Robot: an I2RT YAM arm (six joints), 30 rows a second.
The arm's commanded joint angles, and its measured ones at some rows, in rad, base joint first. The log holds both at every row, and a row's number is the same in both.
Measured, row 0:
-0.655 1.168 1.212 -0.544 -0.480 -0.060
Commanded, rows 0 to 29:
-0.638 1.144 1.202 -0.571 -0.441 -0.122
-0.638 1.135 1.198 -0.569 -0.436 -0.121
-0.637 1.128 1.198 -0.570 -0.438 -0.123
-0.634 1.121 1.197 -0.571 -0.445 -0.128
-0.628 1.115 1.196 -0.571 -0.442 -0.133
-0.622 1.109 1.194 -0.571 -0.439 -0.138
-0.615 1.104 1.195 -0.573 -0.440 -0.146
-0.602 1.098 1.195 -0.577 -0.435 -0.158
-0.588 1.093 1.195 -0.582 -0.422 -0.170
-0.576 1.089 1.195 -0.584 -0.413 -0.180
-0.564 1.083 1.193 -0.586 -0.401 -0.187
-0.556 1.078 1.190 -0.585 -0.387 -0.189
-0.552 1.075 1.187 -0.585 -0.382 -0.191
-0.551 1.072 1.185 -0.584 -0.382 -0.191
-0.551 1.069 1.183 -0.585 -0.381 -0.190
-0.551 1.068 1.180 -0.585 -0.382 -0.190
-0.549 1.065 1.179 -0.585 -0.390 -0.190
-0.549 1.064 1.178 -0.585 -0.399 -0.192
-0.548 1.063 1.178 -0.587 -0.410 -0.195
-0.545 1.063 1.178 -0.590 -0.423 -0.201
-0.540 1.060 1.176 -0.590 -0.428 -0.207
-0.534 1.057 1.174 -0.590 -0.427 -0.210
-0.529 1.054 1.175 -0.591 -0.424 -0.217
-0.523 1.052 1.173 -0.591 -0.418 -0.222
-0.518 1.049 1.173 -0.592 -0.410 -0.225
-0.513 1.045 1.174 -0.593 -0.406 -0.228
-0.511 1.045 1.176 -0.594 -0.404 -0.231
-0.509 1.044 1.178 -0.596 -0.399 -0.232
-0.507 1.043 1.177 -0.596 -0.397 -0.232
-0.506 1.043 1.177 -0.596 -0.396 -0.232
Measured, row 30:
-0.515 1.062 1.183 -0.588 -0.417 -0.212
